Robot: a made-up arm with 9 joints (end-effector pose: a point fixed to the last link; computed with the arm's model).
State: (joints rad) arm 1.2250 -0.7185 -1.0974 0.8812 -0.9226 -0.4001 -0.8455 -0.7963 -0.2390
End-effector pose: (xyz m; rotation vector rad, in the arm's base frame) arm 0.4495 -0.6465 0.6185 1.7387 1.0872 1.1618
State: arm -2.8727 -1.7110 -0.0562 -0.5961 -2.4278 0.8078 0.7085 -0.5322 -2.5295
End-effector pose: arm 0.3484 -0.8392 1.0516 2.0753 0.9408 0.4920
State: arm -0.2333 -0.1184 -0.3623 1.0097 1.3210 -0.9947 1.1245 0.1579 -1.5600
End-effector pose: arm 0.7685 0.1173 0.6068 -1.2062 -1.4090 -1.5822
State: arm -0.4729 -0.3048 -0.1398 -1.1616 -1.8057 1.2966 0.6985 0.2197 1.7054
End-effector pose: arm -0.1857 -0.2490 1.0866 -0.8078 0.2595 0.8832
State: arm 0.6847 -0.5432 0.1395 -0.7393 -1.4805 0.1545 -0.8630 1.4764 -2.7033
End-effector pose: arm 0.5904 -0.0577 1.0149 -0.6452 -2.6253 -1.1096
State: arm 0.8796 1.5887 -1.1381 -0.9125 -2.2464 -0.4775 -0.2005 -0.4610 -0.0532
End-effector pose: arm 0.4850 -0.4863 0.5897 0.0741 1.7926 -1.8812
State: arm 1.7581 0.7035 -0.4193 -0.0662 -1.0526 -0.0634 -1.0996 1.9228 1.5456
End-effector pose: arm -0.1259 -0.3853 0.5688 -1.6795 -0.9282 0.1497
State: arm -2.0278 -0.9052 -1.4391 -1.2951 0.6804 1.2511 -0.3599 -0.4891 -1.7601
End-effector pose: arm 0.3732 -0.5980 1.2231 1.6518 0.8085 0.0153
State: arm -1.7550 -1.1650 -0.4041 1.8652 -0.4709 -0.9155 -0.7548 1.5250 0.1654
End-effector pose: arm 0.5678 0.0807 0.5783 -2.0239 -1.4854 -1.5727
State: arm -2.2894 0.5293 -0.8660 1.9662 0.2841 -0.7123 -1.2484 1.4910 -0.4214
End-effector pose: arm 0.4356 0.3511 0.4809 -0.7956 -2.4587 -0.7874
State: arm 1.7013 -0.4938 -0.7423 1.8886 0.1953 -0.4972 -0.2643 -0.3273 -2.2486
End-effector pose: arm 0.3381 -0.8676 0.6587 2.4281 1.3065 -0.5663
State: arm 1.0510 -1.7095 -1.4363 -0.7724 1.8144 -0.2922 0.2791 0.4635 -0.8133
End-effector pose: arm 0.5610 0.1520 0.9188 -0.6171 -0.9693 -1.6861
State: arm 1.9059 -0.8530 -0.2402 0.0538 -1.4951 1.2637 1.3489 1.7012 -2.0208
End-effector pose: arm 0.4579 -0.5860 0.3020 -1.1973 0.2132 -2.0109
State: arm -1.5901 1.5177 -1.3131 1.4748 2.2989 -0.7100 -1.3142 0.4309 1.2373
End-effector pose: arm -0.0438 0.3529 0.5665 -1.6130 -0.1427 -0.2470
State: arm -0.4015 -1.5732 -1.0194 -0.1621 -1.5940 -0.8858 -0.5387 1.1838 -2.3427
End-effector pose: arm -0.0399 0.5560 0.6491 -0.3070 0.8823 -0.3551
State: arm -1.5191 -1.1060 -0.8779 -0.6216 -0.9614 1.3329 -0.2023 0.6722 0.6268
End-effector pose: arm -0.2112 0.0621 0.9112 -0.7298 -0.5519 0.3187
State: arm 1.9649 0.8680 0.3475 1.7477 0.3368 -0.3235 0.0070 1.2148 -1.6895
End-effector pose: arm -0.2825 -0.6728 1.0371 1.3496 0.0227 1.2038
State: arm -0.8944 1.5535 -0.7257 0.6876 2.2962 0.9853 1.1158 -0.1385 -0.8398
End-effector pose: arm -0.0010 -0.0242 1.3442 1.0114 -0.7284 -2.1975
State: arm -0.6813 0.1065 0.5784 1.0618 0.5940 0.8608 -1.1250 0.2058 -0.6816
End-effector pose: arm 0.4179 0.2012 1.3314 0.0652 -0.8337 -2.0278
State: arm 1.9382 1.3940 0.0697 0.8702 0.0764 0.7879 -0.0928 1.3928 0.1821
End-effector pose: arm -0.2615 -0.4290 0.4374 -0.5491 -1.8012 0.9751
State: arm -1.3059 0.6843 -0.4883 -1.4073 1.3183 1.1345 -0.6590 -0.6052 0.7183
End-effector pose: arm 0.8079 0.0620 0.7883 -0.0914 2.2449 -0.4462
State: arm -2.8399 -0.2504 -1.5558 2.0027 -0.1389 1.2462 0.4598 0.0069 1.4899
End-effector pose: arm 0.5141 0.2047 0.6816 0.1271 -1.2072 -2.2478
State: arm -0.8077 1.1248 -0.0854 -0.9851 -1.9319 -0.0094 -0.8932 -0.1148 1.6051
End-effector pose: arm 0.7002 -0.1867 0.8522 0.3498 2.0201 -1.9123
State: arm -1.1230 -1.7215 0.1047 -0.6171 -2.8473 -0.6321 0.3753 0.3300 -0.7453
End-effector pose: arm 0.6895 0.2822 0.7200 -0.7592 0.6482 -1.1353
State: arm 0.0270 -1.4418 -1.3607 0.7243 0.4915 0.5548 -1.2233 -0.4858 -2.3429
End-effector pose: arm -0.0952 0.3206 0.1789 -1.6087 1.5218 -0.5925
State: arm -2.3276 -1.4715 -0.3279 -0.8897 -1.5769 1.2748 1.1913 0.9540 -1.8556
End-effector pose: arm 0.8965 -0.2663 0.9626 -1.3361 -1.6951 -1.7488
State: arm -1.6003 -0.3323 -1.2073 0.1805 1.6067 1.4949 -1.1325 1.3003 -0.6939
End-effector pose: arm 0.4641 -0.0261 0.1211 -2.0715 -1.6100 0.2509
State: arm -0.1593 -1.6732 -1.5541 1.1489 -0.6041 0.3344 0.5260 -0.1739 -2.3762
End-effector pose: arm -0.4886 0.0711 0.2888 -1.2194 0.1008 0.2740
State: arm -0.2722 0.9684 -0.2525 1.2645 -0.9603 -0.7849 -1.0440 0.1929 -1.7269
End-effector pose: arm 0.1210 -0.6573 0.3228 -1.7751 -1.3641 1.6662
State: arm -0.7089 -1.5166 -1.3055 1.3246 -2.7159 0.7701 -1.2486 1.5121 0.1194
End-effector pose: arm -0.3137 0.0706 0.6701 -1.7062 1.0668 1.8335
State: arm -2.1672 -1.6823 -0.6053 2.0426 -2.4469 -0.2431 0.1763 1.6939 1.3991
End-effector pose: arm 0.3888 0.0915 0.6458 -1.0499 -0.0596 -2.4902
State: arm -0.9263 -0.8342 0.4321 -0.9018 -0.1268 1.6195 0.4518 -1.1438 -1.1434
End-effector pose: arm 0.2869 -0.6765 0.9368 1.8954 0.9017 0.0647
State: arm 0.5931 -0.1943 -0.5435 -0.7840 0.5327 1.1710 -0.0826 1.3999 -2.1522
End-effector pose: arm 0.2094 0.4971 0.6269 0.0159 -2.0786 -0.2340
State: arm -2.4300 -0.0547 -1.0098 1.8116 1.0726 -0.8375 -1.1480 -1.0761 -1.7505
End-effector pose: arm 0.3814 -0.2004 1.1869 -0.1316 1.2505 2.3035
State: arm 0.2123 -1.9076 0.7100 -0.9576 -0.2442 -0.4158 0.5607 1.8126 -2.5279
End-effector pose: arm 0.2906 -0.5326 0.3742 0.0967 1.0443 -2.8837
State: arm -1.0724 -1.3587 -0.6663 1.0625 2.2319 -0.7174 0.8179 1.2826 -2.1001
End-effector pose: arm 0.1180 -0.4653 0.1406 -2.2452 -0.0902 -0.6986
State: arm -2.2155 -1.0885 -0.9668 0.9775 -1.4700 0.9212 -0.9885 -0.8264 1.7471
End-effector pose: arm 0.7672 0.1029 0.6695 -0.4043 -1.7927 -2.0041
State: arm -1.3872 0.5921 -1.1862 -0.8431 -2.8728 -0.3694 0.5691 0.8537 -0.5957
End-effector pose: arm -0.2358 0.2580 0.4486 -0.9691 -0.8531 0.6938
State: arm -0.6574 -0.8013 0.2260 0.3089 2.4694 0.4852 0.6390 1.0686 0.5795
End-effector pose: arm 0.2842 0.1357 0.4374 -2.3061 0.9532 -0.7015
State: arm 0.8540 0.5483 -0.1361 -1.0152 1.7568 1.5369 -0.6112 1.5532 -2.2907
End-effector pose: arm -0.4310 -0.4995 0.9319 1.7742 -0.0049 1.2149
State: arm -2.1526 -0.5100 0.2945 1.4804 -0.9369 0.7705 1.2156 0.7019 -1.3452
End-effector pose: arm -0.0319 0.4654 0.6527 -0.2400 -0.8208 0.1012
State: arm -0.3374 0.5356 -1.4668 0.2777 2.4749 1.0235 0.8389 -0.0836 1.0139
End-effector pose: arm 0.0001 0.4596 0.7707 -0.0777 -0.5149 -1.3837
